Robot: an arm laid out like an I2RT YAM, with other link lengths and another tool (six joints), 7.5 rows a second.
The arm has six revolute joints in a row. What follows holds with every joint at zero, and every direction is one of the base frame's.
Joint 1 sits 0.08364 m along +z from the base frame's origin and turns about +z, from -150.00 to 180.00 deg.
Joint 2 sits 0.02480 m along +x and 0.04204 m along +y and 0.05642 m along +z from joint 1 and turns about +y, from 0.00 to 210.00 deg.
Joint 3 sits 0.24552 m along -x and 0.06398 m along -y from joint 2 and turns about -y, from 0.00 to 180.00 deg.
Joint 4 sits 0.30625 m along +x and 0.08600 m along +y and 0.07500 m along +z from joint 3 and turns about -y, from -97.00 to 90.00 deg.
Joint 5 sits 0.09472 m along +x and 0.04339 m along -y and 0.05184 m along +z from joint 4 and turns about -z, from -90.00 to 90.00 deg.
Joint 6 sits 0.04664 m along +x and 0.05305 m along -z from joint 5 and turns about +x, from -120.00 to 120.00 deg.
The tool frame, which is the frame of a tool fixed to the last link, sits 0.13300 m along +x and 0.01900 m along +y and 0.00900 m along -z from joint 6; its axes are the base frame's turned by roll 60.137, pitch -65.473 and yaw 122.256 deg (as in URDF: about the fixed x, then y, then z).
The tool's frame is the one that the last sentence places.
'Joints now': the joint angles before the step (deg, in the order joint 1, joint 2, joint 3, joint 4, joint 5, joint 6). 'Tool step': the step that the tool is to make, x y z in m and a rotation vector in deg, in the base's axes. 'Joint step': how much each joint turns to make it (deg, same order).
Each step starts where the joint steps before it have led.
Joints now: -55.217, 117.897, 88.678, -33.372, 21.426, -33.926
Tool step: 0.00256, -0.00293, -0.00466, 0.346, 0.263, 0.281
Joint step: 0.021, 1.482, 1.311, -0.169, -0.103, -0.258
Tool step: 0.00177, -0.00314, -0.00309, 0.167, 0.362, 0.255
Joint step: -0.005, 1.252, 1.238, -0.203, 0.062, -0.347
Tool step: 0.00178, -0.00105, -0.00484, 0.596, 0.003, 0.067
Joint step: -0.018, 1.162, 0.965, -0.323, -0.340, 0.080
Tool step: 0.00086, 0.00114, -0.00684, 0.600, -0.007, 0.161
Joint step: 0.024, 0.742, -0.007, 0.249, -0.373, 0.032
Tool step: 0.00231, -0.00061, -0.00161, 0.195, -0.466, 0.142
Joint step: 0.000, 0.389, 0.310, 0.152, -0.506, 0.094
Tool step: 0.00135, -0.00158, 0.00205, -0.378, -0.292, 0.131
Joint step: 0.000, -0.125, 0.049, 0.342, -0.079, -0.114
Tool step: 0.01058, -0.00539, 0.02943, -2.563, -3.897, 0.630
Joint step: 0.000, -3.399, -0.560, 1.394, -1.826, 0.293
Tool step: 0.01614, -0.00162, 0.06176, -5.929, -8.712, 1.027
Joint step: 0.082, -8.824, -4.247, 4.854, -3.610, 1.465
